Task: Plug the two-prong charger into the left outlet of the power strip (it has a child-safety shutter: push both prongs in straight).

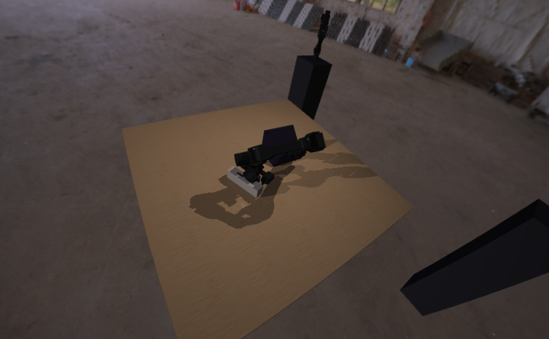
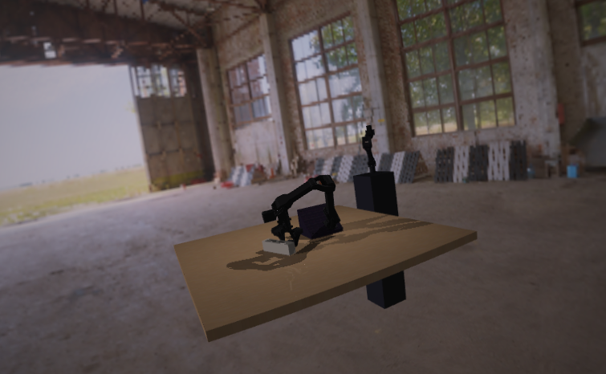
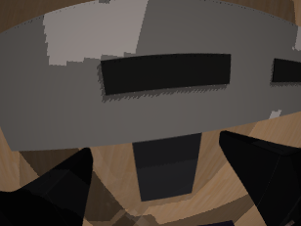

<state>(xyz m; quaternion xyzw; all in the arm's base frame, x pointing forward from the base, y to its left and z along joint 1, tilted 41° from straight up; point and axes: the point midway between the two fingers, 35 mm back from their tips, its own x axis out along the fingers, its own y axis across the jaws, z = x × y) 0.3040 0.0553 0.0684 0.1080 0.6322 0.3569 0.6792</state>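
The two-prong charger is 20 mm ahead of my gripper tip, 10 mm to the left of it and 10 mm above it.
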